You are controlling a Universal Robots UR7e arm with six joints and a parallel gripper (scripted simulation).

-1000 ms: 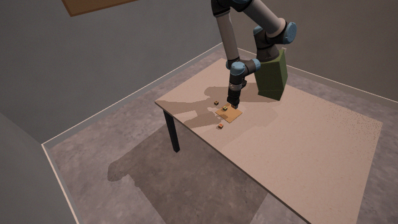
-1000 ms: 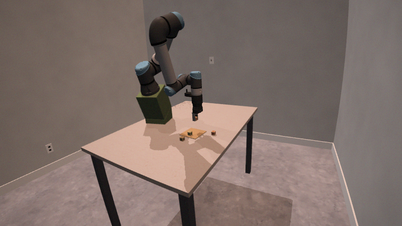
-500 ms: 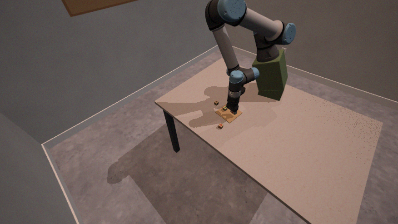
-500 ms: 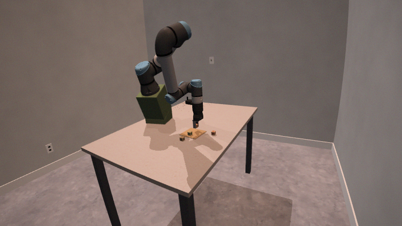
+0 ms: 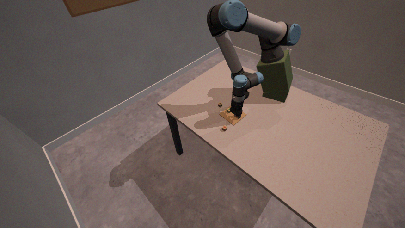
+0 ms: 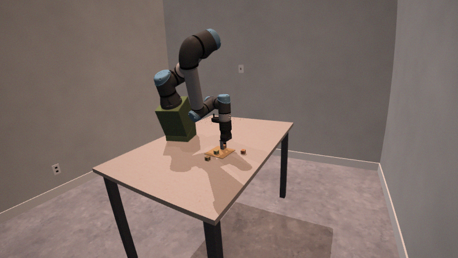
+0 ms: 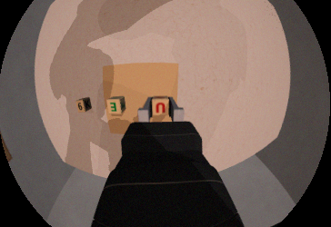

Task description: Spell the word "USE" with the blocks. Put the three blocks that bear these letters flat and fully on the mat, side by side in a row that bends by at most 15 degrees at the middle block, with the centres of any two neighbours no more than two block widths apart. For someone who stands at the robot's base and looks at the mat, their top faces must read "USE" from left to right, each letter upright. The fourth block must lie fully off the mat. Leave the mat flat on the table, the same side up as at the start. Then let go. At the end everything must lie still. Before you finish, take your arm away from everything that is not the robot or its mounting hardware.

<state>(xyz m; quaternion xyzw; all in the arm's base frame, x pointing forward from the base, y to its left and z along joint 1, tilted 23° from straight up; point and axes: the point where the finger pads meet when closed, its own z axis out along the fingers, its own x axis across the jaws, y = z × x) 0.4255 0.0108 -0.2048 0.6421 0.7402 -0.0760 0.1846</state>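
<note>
Right now my hand is 4 cm to the left of the mat and 3 cm above it.
</note>
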